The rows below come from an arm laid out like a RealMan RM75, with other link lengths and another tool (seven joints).
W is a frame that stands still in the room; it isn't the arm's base.
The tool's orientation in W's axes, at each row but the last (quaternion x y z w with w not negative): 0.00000 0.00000 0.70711 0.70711; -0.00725 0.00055 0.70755 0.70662; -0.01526 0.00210 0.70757 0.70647; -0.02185 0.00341 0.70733 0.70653
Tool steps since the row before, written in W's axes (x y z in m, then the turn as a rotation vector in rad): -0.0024 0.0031 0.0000 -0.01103 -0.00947 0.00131; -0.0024 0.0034 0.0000 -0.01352 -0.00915 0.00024; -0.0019 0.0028 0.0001 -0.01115 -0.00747 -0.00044; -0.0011 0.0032 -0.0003 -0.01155 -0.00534 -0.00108
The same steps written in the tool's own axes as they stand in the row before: 0.0031 0.0024 0.0000 -0.00947 0.01103 0.00131; 0.0034 0.0024 0.0001 -0.00914 0.01353 0.00027; 0.0028 0.0019 0.0002 -0.00744 0.01117 -0.00042; 0.0032 0.0011 -0.0002 -0.00529 0.01158 -0.00097
